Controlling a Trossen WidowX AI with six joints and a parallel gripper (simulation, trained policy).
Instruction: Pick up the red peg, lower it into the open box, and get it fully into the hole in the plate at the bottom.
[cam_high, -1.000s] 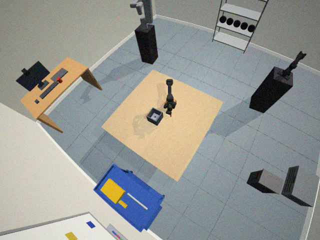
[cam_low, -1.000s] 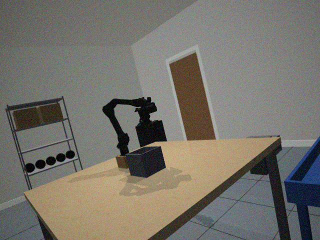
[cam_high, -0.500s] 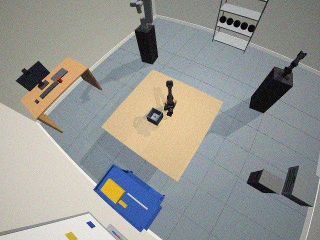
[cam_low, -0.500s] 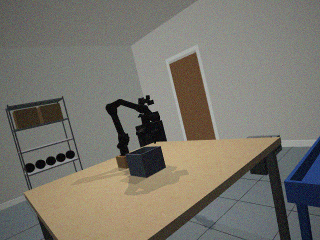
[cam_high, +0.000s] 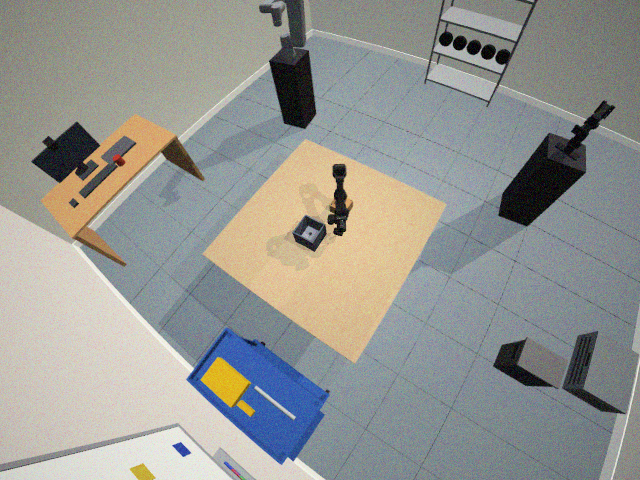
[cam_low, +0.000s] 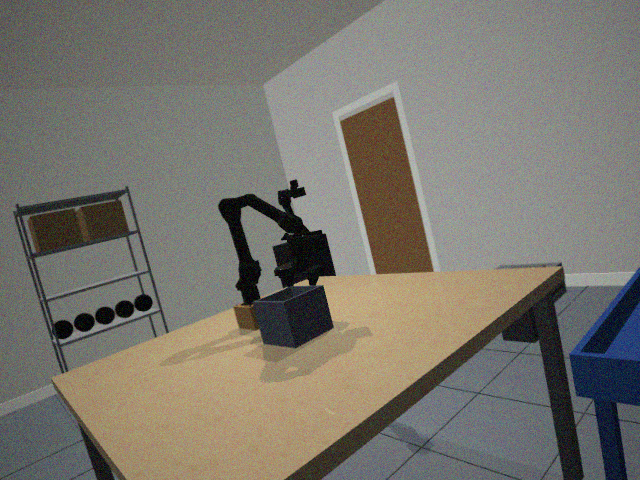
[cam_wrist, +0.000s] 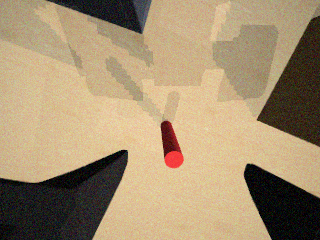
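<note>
Now: gripper tip 40 mm above the red peg and 10 mm short of it. Also, from my gripper tip: grey plate 180 mm to the right, 130 mm ahead, 40 mm below.
</note>
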